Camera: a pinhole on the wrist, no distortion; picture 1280 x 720 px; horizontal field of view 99.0 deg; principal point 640.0 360.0 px. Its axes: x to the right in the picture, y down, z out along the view. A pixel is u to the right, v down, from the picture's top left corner.
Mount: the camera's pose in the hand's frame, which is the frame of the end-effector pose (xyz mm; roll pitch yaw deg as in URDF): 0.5 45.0 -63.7 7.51 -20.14 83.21
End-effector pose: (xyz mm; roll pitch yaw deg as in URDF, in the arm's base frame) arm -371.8 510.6 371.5 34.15 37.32 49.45
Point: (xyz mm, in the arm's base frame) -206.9 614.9 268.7
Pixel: outside the picture
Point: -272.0 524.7 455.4
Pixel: 734 395
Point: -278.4 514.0 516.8
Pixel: 793 524
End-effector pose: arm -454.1 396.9 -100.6 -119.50 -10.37 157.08
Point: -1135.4 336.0 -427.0
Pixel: outside the picture
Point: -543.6 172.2 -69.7
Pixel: 482 392
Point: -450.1 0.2 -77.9
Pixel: 448 591
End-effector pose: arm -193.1 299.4 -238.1 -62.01 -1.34 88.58
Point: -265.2 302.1 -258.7
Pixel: 881 437
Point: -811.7 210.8 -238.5
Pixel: 1132 587
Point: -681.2 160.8 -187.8
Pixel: 1014 649
